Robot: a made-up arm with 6 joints.
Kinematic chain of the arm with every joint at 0, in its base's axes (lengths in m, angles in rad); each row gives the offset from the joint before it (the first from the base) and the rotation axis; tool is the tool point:
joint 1: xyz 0 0 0.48 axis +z
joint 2: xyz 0.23 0 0 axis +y
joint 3: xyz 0 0 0.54 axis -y
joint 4: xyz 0 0 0.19 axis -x
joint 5: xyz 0.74 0 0 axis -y
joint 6: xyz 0.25 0 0 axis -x
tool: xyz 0 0 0
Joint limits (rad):
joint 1: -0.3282..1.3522
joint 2: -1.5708..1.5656
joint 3: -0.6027..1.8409
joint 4: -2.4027..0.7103
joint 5: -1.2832..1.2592
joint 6: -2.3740..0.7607
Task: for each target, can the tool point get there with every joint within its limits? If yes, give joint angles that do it. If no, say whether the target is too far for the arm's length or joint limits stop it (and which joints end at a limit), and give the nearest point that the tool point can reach.
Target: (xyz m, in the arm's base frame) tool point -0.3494 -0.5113 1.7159
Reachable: yes | joints 0.8146 -0.4908 1.3450 -0.4979 0.9427 -1.6845
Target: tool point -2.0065 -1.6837 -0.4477
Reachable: no: too far | nearest point -0.9582 -0.8041 0.1020 | short by 1.475 m
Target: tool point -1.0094 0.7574 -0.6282
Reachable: no: joint limits stop it (at a limit: joint 1, joint 2, joint 3) | nearest point -0.9465 0.4430 -0.1128 | short by 0.607 m
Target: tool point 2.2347 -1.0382 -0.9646
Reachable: no: too far | nearest point 1.4389 -0.5369 -0.1764 | short by 1.227 m
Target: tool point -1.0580 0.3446 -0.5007
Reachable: no: joint limits stop it (at a limit: joint 2, joint 3) | nearest point -0.9787 0.3188 -0.1440 | short by 0.366 m
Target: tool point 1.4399 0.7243 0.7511
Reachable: yes | joints 0.3804 1.2391 1.3177 -0.7023 -1.0234 -1.0960
